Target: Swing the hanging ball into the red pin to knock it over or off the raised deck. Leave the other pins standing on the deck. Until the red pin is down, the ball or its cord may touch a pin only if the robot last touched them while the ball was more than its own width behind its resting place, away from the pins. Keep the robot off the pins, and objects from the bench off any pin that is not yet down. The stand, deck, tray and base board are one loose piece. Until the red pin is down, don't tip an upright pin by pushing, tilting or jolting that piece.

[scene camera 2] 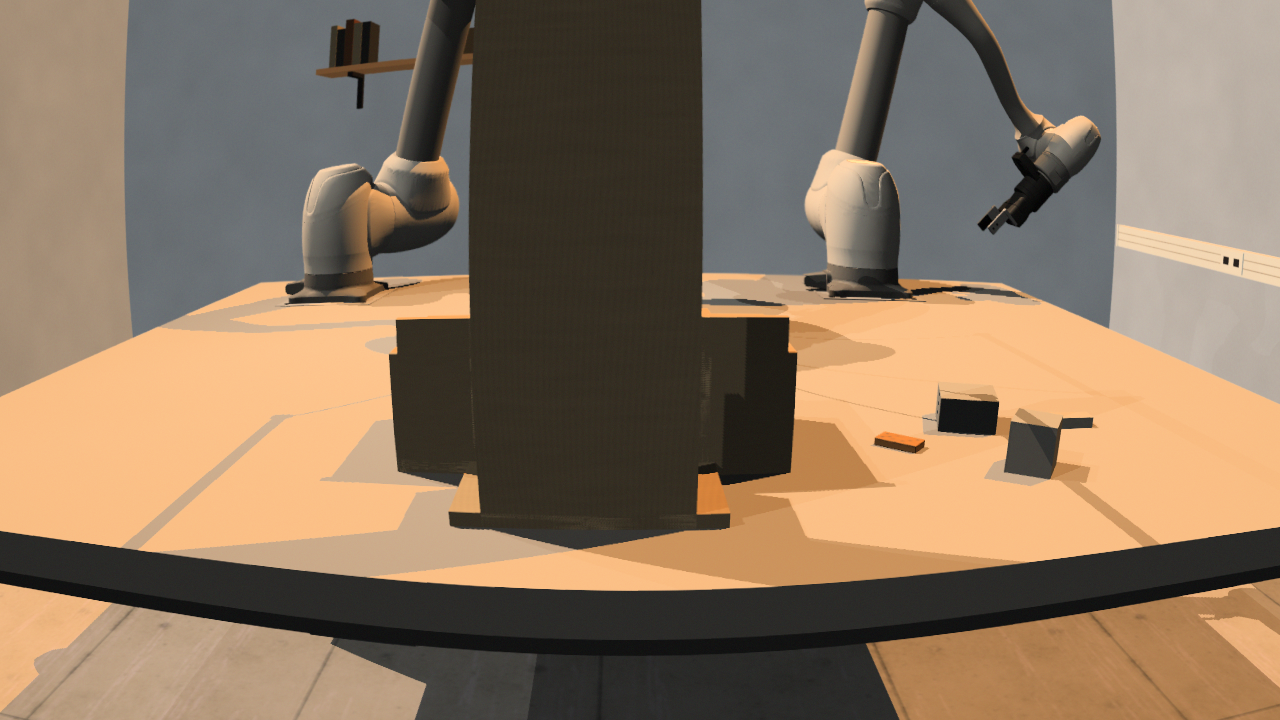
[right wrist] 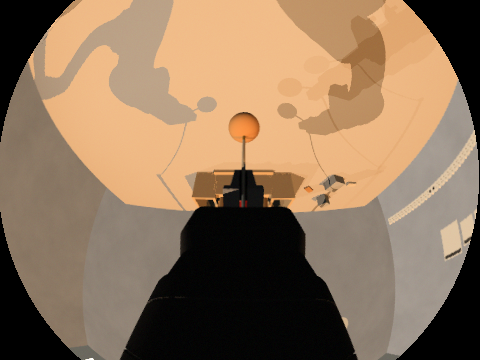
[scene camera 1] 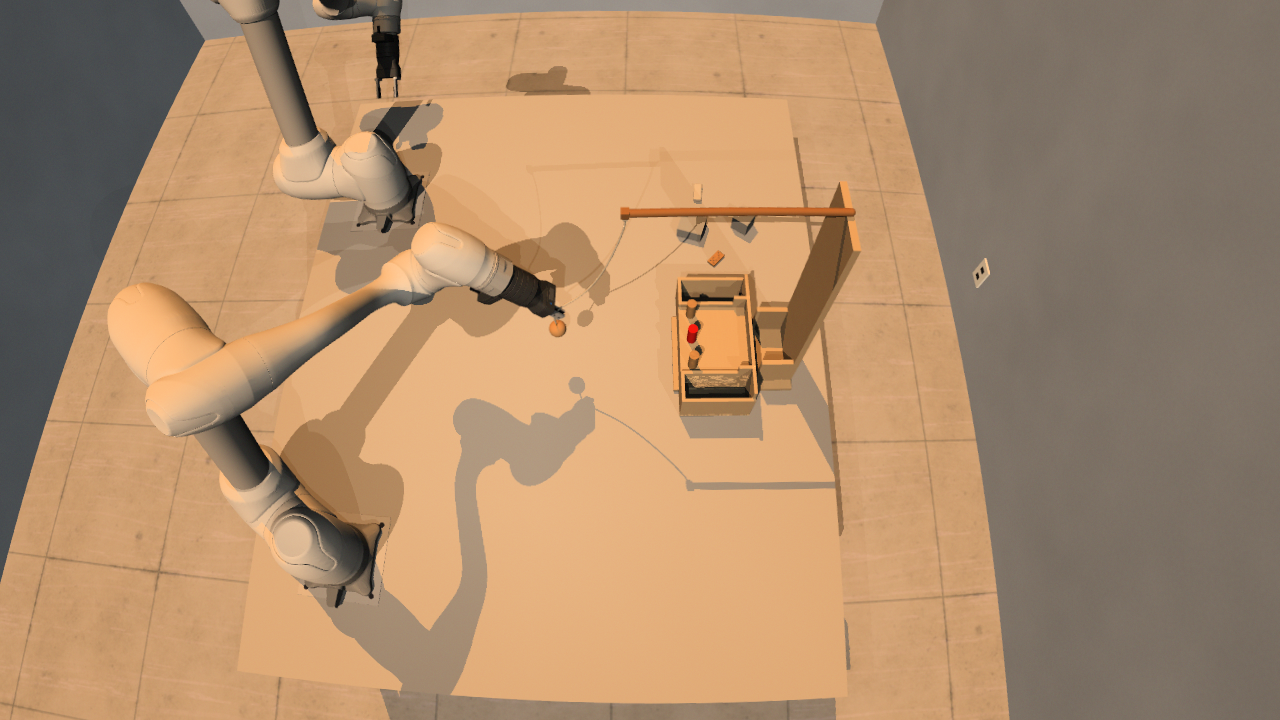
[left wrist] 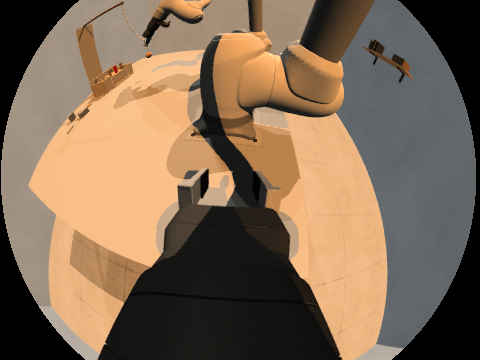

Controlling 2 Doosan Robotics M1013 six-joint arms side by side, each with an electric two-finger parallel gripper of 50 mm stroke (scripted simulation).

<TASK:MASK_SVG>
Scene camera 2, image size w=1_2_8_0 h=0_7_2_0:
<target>left gripper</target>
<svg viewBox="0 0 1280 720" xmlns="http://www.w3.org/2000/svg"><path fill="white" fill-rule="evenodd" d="M1046 192L1036 180L1030 176L1025 176L1014 188L1014 194L1011 198L1005 201L999 209L993 205L977 225L982 231L988 228L993 235L1005 222L1015 227L1021 227L1029 214L1037 212L1048 199Z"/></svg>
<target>grey block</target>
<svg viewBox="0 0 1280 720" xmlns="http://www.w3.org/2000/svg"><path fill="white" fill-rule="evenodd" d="M938 381L935 412L938 431L996 435L999 399L993 385Z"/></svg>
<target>grey block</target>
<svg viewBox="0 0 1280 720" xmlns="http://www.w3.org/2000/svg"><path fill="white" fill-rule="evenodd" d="M1019 408L1010 423L1004 472L1050 480L1057 463L1063 415Z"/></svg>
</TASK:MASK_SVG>
